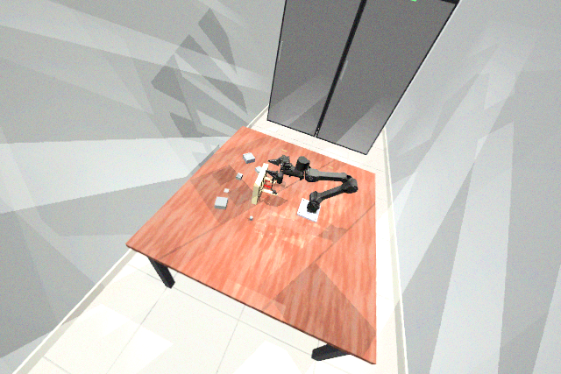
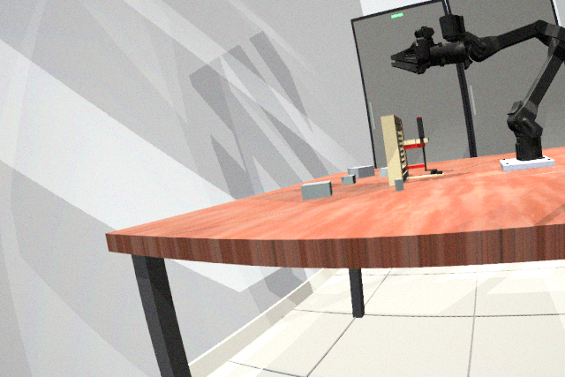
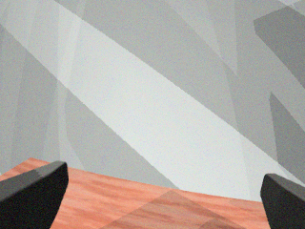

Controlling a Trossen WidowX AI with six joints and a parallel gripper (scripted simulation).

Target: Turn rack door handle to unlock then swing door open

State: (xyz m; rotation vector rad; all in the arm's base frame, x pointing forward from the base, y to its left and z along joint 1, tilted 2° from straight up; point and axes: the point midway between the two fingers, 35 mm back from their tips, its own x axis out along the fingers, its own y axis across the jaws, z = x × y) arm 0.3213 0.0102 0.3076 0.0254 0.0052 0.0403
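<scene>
The upright handle is 6 cm behind my gripper tip, 11 cm to the right of it and 22 cm below it. The rest, counted from my gripper tip: block: 2 cm ahead, 16 cm to the left, 32 cm below.
</scene>
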